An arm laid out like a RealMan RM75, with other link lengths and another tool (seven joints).
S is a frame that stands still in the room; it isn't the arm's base.
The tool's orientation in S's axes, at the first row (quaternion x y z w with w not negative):
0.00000 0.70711 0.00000 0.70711
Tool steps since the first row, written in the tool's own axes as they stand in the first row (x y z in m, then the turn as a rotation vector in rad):
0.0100 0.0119 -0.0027 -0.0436 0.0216 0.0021
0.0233 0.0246 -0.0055 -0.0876 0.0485 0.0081
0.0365 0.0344 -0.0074 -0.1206 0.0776 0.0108
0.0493 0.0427 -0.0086 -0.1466 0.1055 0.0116
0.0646 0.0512 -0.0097 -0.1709 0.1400 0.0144
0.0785 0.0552 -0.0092 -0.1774 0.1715 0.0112
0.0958 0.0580 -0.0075 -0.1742 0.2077 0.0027
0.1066 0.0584 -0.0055 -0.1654 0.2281 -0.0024
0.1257 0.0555 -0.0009 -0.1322 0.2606 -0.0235
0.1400 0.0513 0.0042 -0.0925 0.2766 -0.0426
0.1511 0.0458 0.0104 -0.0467 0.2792 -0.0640
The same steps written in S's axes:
-0.0027 0.0119 -0.0100 0.0021 0.0216 0.0436
-0.0055 0.0246 -0.0233 0.0081 0.0485 0.0876
-0.0074 0.0344 -0.0365 0.0108 0.0776 0.1206
-0.0086 0.0427 -0.0493 0.0116 0.1055 0.1466
-0.0097 0.0512 -0.0646 0.0144 0.1400 0.1709
-0.0092 0.0552 -0.0785 0.0112 0.1715 0.1774
-0.0075 0.0580 -0.0958 0.0027 0.2077 0.1742
-0.0055 0.0584 -0.1066 -0.0024 0.2281 0.1654
-0.0009 0.0555 -0.1257 -0.0235 0.2606 0.1322
0.0042 0.0513 -0.1400 -0.0426 0.2766 0.0925
0.0104 0.0458 -0.1511 -0.0640 0.2792 0.0467

